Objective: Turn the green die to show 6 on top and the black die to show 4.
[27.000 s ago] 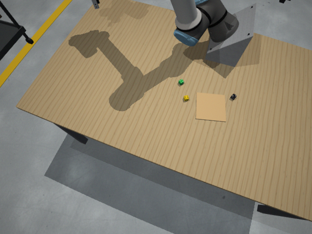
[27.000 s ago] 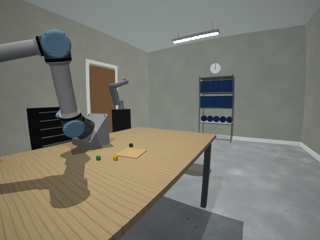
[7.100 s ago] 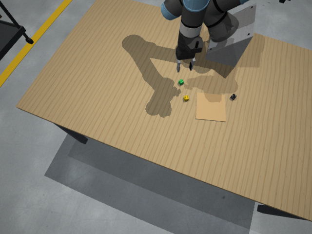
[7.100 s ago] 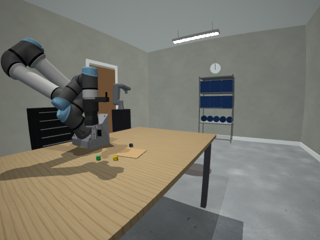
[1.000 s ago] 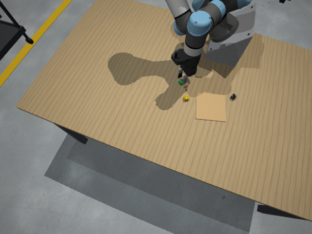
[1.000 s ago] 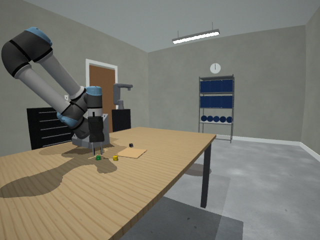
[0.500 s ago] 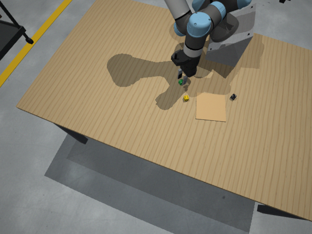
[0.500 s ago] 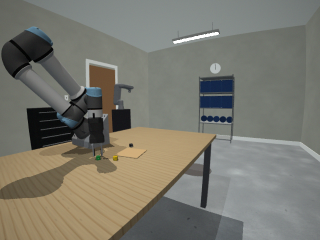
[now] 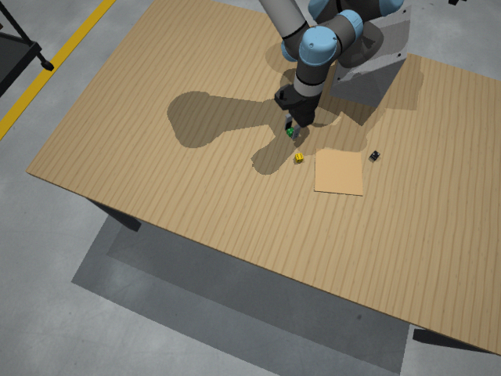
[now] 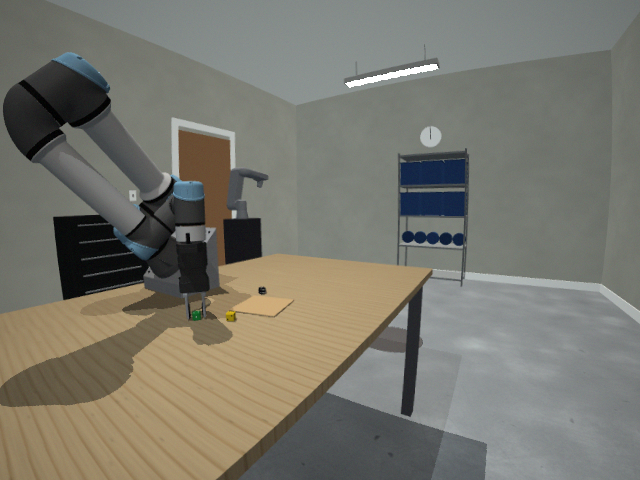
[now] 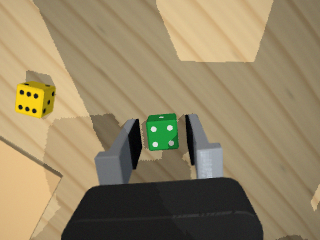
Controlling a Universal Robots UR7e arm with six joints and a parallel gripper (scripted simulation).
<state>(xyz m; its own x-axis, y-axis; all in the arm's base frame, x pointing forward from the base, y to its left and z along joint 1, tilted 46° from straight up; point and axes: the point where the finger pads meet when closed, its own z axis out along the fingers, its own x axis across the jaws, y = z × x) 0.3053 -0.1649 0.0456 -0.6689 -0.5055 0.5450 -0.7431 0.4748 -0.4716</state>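
My gripper is now 1 cm above the green die. Round my hand: yellow die: 8 cm ahead, 4 cm to the left, 1 cm below; black die: 26 cm to the left, 1 cm below, 1 cm ahead; tan mat: 17 cm to the left, 9 cm ahead, 2 cm below.
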